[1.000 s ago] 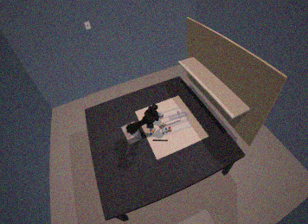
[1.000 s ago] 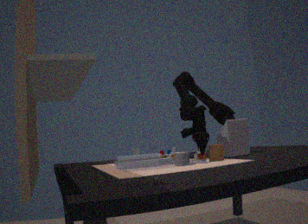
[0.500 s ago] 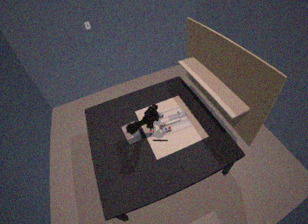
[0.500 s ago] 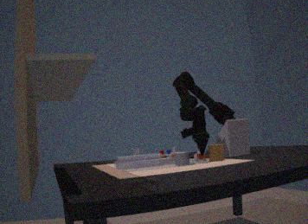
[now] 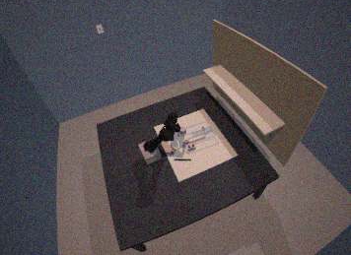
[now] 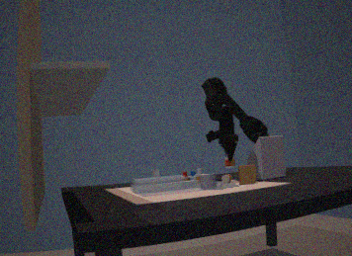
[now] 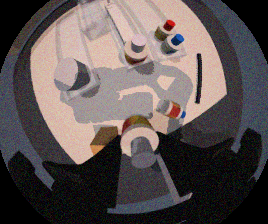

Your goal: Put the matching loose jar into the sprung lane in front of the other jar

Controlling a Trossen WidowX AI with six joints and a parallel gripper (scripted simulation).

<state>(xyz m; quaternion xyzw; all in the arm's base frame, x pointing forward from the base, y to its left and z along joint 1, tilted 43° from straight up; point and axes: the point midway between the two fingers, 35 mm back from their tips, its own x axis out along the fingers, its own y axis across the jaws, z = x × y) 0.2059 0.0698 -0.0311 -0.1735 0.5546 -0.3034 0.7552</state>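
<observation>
The clear lane is 26 cm ahead of my gripper tip, 1 cm to the right of it and 7 cm below it. From my gripper tip the other things lie so: tan shelf wall 73 cm ahead, 3 cm to the left, 31 cm above.
</observation>
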